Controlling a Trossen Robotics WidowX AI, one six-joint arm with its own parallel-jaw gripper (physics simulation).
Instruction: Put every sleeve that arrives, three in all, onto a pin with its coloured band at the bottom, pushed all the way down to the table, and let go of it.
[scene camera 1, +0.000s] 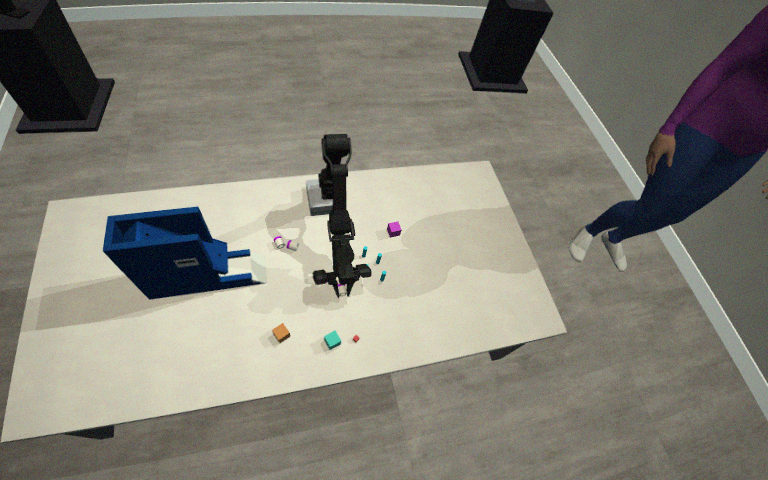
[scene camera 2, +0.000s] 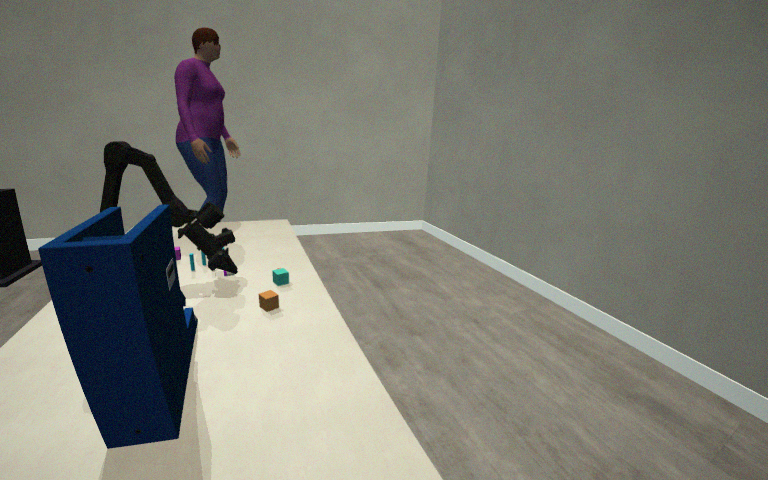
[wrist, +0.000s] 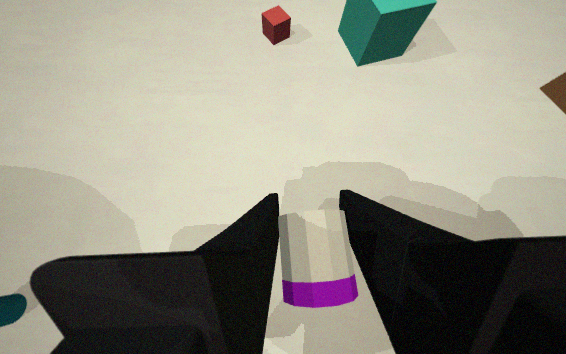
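My gripper (scene camera 1: 343, 293) (wrist: 308, 200) is shut on a white sleeve (scene camera 1: 342, 291) (wrist: 317, 247) with a purple band. The band is at the end nearer the wrist; the plain end is by the fingertips. In scene camera 2 the gripper (scene camera 2: 232, 271) is low over the table, left of the pins in scene camera 1. Cyan pins (scene camera 1: 364, 251) (scene camera 1: 378, 258) (scene camera 1: 383, 276) (scene camera 2: 192, 262) stand upright without sleeves; another is mostly hidden behind the gripper. One pin (wrist: 9, 310) shows at the wrist view's left edge. Two more sleeves (scene camera 1: 279, 243) (scene camera 1: 293, 245) are on the table near the blue dispenser.
The blue dispenser (scene camera 1: 164, 268) (scene camera 2: 113, 339) stands at the left with two rails. A magenta cube (scene camera 1: 394, 229) is behind the pins. An orange cube (scene camera 1: 280, 332) (scene camera 2: 269, 301), a teal cube (scene camera 1: 332, 340) (scene camera 2: 280, 277) (wrist: 370, 35) and a small red cube (scene camera 1: 356, 338) (wrist: 276, 26) lie in front.
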